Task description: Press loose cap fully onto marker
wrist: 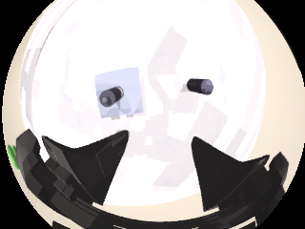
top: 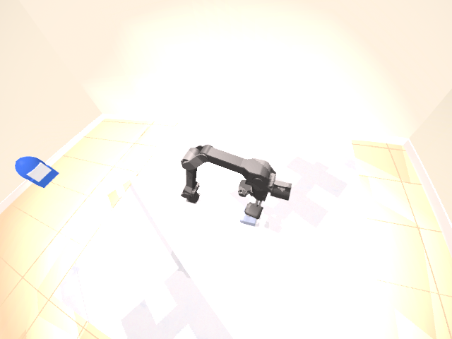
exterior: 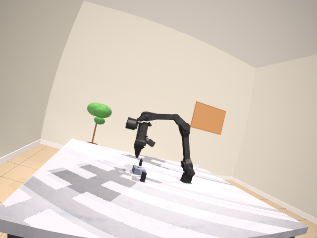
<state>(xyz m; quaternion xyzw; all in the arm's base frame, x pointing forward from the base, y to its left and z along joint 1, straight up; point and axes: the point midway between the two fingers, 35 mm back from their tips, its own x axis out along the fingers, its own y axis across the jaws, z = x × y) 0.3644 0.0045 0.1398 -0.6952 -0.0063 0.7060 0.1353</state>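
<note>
Now: gripper tip 40 mm past the dark cap, 90 mm to the right of it and 80 mm above it. Round my gripper tip: holder block: 40 mm behind, 50 mm to the right, 90 mm below.
</note>
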